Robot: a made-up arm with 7 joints.
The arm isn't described. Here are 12 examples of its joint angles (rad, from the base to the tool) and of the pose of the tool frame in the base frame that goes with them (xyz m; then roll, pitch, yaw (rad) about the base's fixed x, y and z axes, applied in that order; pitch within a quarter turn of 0, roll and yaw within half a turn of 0).
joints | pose
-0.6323 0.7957 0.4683 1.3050 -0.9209 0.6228 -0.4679 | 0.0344 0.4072 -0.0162 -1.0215 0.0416 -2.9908
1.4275 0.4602 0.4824 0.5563 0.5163 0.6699 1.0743 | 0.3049 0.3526 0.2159 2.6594 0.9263 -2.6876
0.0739 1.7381 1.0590 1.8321 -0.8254 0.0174 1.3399 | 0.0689 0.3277 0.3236 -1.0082 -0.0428 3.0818
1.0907 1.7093 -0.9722 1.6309 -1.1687 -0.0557 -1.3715 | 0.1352 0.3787 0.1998 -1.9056 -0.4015 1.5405
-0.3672 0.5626 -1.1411 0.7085 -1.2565 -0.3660 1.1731 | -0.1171 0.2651 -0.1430 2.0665 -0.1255 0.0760
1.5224 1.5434 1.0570 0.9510 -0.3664 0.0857 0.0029 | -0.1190 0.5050 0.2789 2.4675 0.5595 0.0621
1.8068 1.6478 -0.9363 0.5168 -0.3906 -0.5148 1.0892 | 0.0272 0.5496 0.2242 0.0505 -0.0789 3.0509
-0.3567 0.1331 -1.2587 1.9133 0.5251 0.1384 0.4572 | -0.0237 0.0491 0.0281 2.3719 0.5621 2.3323
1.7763 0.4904 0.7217 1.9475 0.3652 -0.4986 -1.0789 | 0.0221 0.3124 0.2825 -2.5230 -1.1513 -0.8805
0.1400 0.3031 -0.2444 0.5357 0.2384 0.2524 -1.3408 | 0.1423 0.2704 -0.1808 -0.0943 0.4669 -2.2967
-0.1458 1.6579 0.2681 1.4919 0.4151 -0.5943 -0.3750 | 0.1709 0.3714 0.2431 -0.8537 0.8442 1.6463
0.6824 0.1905 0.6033 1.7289 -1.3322 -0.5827 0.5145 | 0.2209 0.2384 0.1389 -0.8254 0.4790 2.2806
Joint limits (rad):
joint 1: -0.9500..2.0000
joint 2: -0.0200..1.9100
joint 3: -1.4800..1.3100
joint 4: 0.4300..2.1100
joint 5: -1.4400..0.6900
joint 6: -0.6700..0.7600
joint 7: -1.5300..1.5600
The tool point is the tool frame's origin. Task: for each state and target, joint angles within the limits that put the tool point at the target. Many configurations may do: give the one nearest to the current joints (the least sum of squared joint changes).
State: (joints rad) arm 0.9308 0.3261 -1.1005 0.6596 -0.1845 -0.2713 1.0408
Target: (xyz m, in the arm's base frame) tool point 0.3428 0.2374 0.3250
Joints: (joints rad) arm 1.8741 0.3958 -0.9097 0.4300 -0.1608 -0.2602 0.7979
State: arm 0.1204 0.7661 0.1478 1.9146 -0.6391 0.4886 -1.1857
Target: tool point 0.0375 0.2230 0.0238
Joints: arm -0.6853 0.5859 -0.0954 2.0891 -0.6634 0.5735 -1.1564
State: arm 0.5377 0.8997 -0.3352 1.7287 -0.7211 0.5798 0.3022
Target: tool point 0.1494 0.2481 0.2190
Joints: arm 0.9766 0.9117 -0.1601 2.0944 -0.6919 0.5232 0.2520
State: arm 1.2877 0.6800 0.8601 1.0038 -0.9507 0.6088 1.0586
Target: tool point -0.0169 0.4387 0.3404
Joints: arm 0.9431 1.6350 0.7419 1.2750 -0.9246 0.5327 0.9723
